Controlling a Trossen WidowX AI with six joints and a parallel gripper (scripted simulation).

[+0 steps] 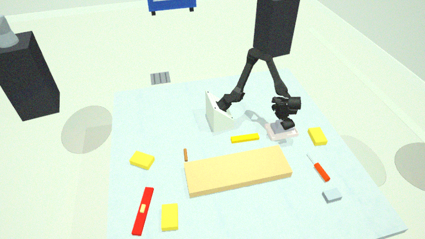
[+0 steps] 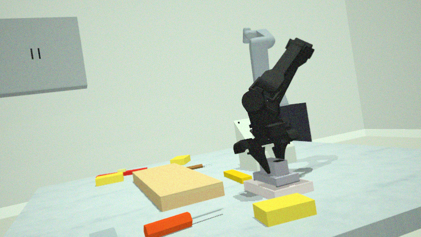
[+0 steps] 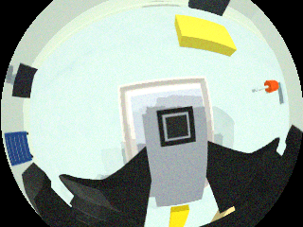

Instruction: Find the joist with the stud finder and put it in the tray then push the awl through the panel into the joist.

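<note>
Now: the grey stud finder 2 cm above my gripper tip and 1 cm to the left of it. Round my gripper tip: orange-handled screwdriver (27 cm ahead, 4 cm below, 2 cm to the left); then yellow bar (24 cm to the right, 4 cm below, 3 cm behind); then pale pink tray (4 cm below, 1 cm to the right).
</note>
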